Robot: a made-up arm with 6 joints. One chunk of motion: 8 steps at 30 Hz.
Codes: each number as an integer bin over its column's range. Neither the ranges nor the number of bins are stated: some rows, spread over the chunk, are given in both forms.
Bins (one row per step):
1: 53 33 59 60 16 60
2: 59 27 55 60 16 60
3: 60 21 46 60 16 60
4: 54 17 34 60 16 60
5: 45 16 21 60 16 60
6: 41 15 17 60 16 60
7: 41 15 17 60 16 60
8: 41 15 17 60 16 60
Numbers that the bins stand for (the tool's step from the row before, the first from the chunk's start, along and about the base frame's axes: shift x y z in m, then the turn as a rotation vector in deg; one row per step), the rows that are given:
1: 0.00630 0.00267 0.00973 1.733 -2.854 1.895
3: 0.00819 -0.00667 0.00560 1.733 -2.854 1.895
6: 0.00306 -0.01133 -0.00360 1.733 -2.854 1.895
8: 0.00306 -0.01133 -0.00360 1.733 -2.854 1.895
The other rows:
2: 0.00792 -0.00200 0.00846 1.733 -2.854 1.895
4: 0.00657 -0.00978 0.00179 1.733 -2.854 1.895
5: 0.00414 -0.01056 -0.00233 1.733 -2.854 1.895
7: 0.00306 -0.01133 -0.00360 1.733 -2.854 1.895

